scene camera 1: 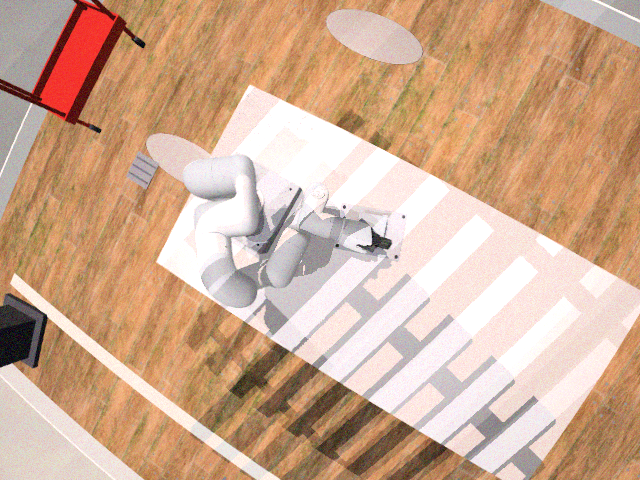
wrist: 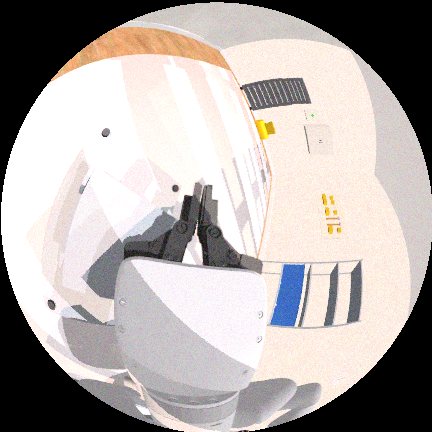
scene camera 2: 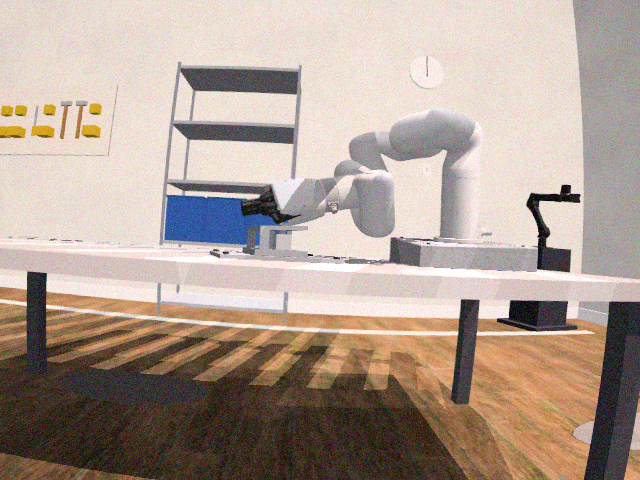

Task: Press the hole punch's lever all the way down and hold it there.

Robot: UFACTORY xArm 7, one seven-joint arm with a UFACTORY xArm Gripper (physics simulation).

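Frame: origin at the arm's base, x back, y right, z up, level; centimetres.
Seen in the pictures: gripper, between the fingertips: [scene camera 1: 390, 244] [wrist: 200, 192] [scene camera 2: 241, 208]; arm's base, origin of its link: [scene camera 2: 458, 241].
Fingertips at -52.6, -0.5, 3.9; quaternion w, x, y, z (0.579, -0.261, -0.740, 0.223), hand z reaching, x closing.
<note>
Pixels of each thing's top centre, then the offset from my fingertips to it, as dx, dy, dz.
- grey hole punch, centre of its top: [wrist: 129, 243] [scene camera 2: 275, 224] [scene camera 1: 371, 230] +6.9, -2.8, -3.1
- bolted plate, centre of its top: [wrist: 110, 237] [scene camera 2: 273, 253] [scene camera 1: 370, 231] +6.9, -2.8, -8.8
The grey hole punch [scene camera 2: 264, 240] stands on a bolted plate [scene camera 1: 397, 227] [wrist: 159, 181] on the table. In scene camera 2 its lever [scene camera 2: 295, 227] lies about level over the body, with a gap still showing beneath its free end. My gripper [scene camera 1: 388, 242] [scene camera 2: 244, 207] [wrist: 200, 192] is shut and empty. Its fingertips point sideways, beyond the punch and above lever height. The black knuckles at the gripper's base sit right over the lever, touching it or very close. In the wrist view the lever [wrist: 92, 220] shows as a broad pale surface left of the fingers. From above, the gripper hides most of the punch.
The arm's grey base block [scene camera 2: 478, 256] stands on the white table [scene camera 2: 330, 281] behind the punch. A shelf rack [scene camera 2: 235, 124] with blue bins [scene camera 2: 204, 219] stands near the wall. A small black arm [scene camera 2: 540, 222] on a pedestal and a red cart [scene camera 1: 77, 62] stand away from the table.
</note>
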